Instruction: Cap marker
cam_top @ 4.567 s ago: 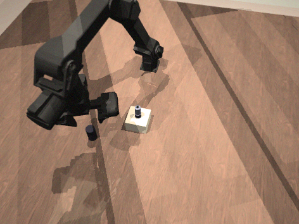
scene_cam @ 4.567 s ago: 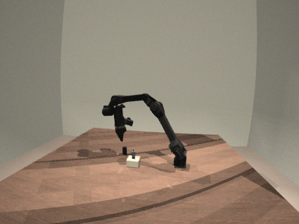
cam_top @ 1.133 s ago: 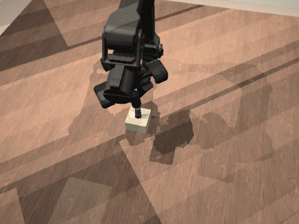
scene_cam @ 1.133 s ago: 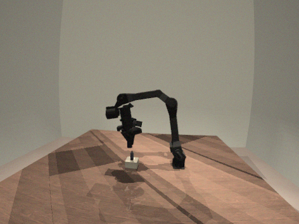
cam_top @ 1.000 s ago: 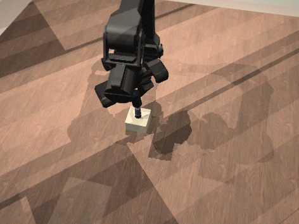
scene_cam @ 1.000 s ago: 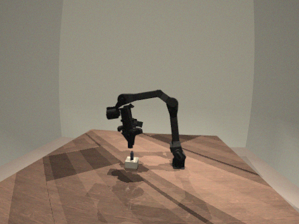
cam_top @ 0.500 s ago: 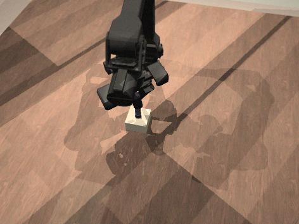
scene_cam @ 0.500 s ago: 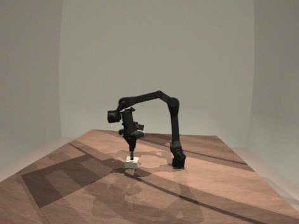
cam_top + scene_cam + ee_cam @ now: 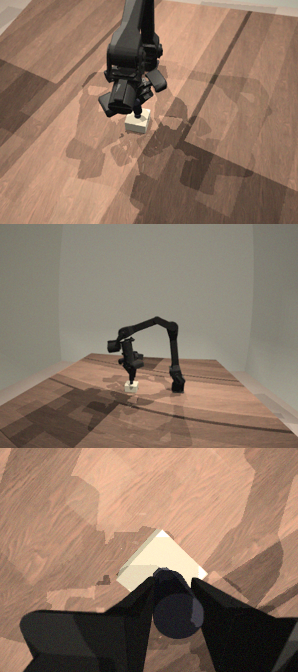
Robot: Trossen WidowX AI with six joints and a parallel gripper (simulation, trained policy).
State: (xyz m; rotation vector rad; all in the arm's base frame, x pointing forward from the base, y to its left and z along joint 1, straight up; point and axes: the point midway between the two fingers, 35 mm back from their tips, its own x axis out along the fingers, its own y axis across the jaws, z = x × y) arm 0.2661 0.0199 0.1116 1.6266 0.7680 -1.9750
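Now: the cream holder block 1 cm ahead of my gripper tip, 1 cm to the left of it and 6 cm below it. From my gripper tip the other things lie so: dark blue cap (1 cm ahead, 1 cm above).
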